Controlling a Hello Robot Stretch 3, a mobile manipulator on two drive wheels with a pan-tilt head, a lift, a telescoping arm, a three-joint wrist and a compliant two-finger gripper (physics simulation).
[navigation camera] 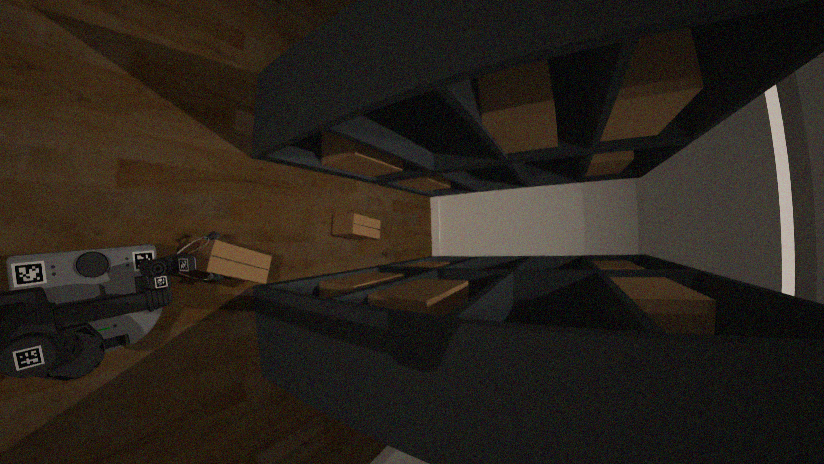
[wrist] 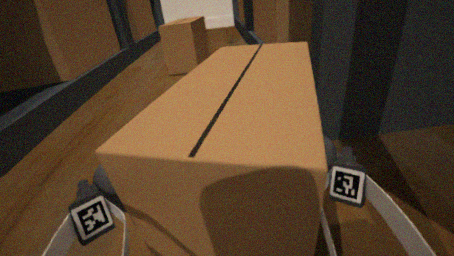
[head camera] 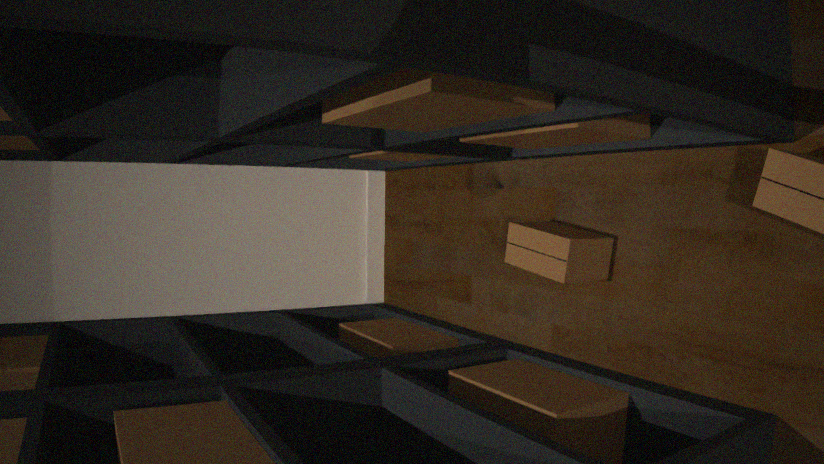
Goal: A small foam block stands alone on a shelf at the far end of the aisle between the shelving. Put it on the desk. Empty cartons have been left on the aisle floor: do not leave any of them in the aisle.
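Places are measured from the robot's base along level axes (x ahead, y left, z up), in centimetres.
Pixels of known places: gripper, fingertip midpoint: [navigation camera: 220,255]; robot's base at its link origin: [navigation camera: 93,263].
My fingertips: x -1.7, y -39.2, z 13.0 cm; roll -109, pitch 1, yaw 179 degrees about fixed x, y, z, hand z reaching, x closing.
Ahead of a thing's pixels: the offset from my fingertips to its top centre.
The near carton @[dz +5.3, dx -3.9, dy -6.2 cm] [head camera: 789,204] [navigation camera: 236,270] [wrist: 270,110] is a long tan box with a dark seam, lying on the floor at the near mouth of the aisle, close to the right-hand shelving's end. My gripper [navigation camera: 208,257] [wrist: 215,167] straddles its near end, with a finger pad against each side, and is shut on it. A second carton @[dz +5.1, dx +6.7, dy -84.7 cm] [head camera: 591,259] [navigation camera: 343,224] [wrist: 185,47], smaller in view, stands farther down the aisle floor, apart from the first. I cannot make out the foam block in any view. The desk is not identifiable.
Dark shelving runs along both sides of the aisle: one unit [navigation camera: 345,74] above and one [navigation camera: 518,391] below in the navigation view. Tan boxes [navigation camera: 518,123] [head camera: 536,386] sit in their compartments. A pale wall [head camera: 219,242] [navigation camera: 507,221] closes the far end. My base [navigation camera: 118,276] stands outside the aisle.
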